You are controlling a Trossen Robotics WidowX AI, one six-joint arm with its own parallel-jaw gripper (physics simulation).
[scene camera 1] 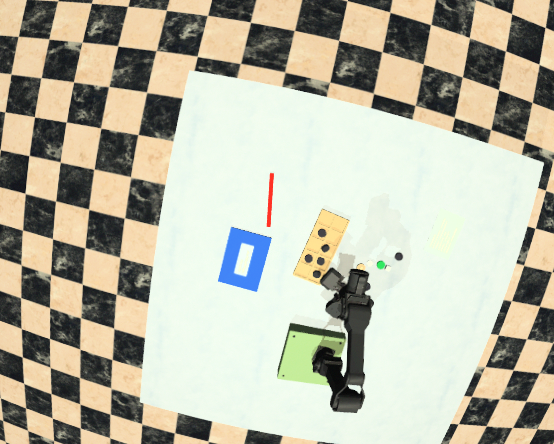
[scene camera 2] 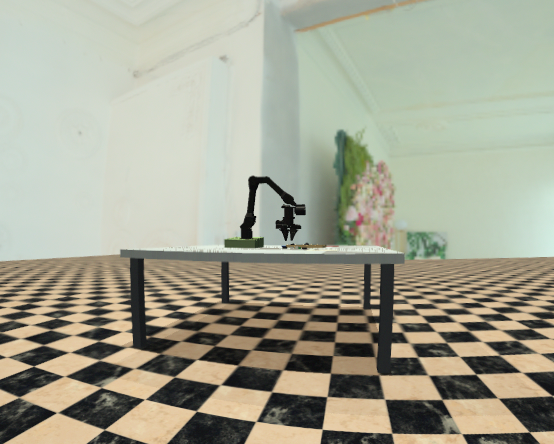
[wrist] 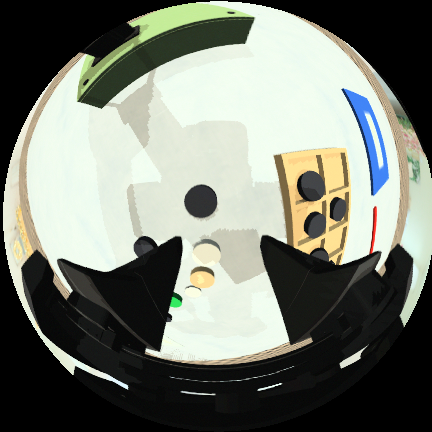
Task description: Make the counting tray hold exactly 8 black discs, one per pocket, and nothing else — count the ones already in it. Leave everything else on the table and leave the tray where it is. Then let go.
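Observation:
The tan counting tray (scene camera 1: 327, 216) (wrist: 334, 170) has two columns of pockets. Several black discs lie in it, including a disc (scene camera 1: 322, 232) nearest its far end and a disc (scene camera 1: 316, 274) (wrist: 311, 186) at its near end; some pockets are bare. My gripper (scene camera 2: 289, 239) (wrist: 221, 241) is partly open and empty, pointing down above the table beside the tray. In the wrist view a loose black disc (wrist: 200, 201) lies beyond the fingertips, a second black disc (wrist: 145, 247) lies by the left finger, and a third (scene camera 1: 398, 256) (wrist: 168, 317) lies farther out. The arm hides the first two in scene camera 1.
Beside the tray lie a green disc (scene camera 1: 381, 265) (wrist: 176, 300), a tan disc (scene camera 1: 361, 267) (wrist: 202, 276) and white discs (wrist: 206, 252). A blue frame (scene camera 1: 230, 257) (wrist: 357, 100), red bar (scene camera 1: 270, 200) (wrist: 373, 230), pale yellow patch (scene camera 1: 445, 234) and green arm base (scene camera 1: 297, 355) (wrist: 200, 45) also show.

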